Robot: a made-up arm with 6 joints. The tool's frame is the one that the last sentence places.
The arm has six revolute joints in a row. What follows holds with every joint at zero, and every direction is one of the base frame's.
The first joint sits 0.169 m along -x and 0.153 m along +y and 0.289 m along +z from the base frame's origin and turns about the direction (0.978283, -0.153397, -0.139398), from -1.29 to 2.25 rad.
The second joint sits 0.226 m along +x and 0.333 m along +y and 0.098 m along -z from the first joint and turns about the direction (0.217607, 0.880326, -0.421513), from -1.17 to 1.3 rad.
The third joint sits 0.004 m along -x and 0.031 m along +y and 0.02 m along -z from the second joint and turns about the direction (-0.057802, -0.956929, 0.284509), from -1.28 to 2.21 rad.
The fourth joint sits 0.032 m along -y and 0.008 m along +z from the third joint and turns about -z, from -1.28 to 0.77 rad.
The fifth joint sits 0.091 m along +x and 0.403 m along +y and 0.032 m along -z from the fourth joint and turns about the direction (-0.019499, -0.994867, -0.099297), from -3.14 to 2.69 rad.
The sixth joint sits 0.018 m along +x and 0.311 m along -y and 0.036 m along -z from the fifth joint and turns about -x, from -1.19 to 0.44 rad.
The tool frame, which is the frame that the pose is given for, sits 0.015 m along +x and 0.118 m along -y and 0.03 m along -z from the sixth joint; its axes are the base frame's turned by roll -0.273, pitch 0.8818 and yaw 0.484 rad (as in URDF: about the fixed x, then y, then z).
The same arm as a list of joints. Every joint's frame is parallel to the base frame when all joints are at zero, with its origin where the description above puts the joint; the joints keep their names.
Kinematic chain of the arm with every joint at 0, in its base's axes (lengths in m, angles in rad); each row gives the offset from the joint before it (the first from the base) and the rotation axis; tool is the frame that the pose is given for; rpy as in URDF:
joint 1: xyz -0.169 0.153 0.289 axis 0.978283 -0.153397 -0.139398
joint 2: xyz 0.226 0.333 -0.098 axis 0.217607 0.880326 -0.421513
joint 3: xyz -0.004 0.031 -0.02 axis -0.057802 -0.956929 0.284509
joint 4: xyz 0 -0.032 0.008 axis -z
joint 5: xyz 0.091 0.403 -0.032 axis -0.019499 -0.994867 -0.099297
joint 6: xyz 0.018 -0.311 -0.036 axis -x
tool: xyz 0.015 -0.118 -0.03 rpy -0.273 0.8818 0.484
Joint limits (rad, base to tool): -1.29..2.25 -1.17..1.3 -1.28..2.21 -1.28..0.77 -3.14..2.69 -1.19..0.44

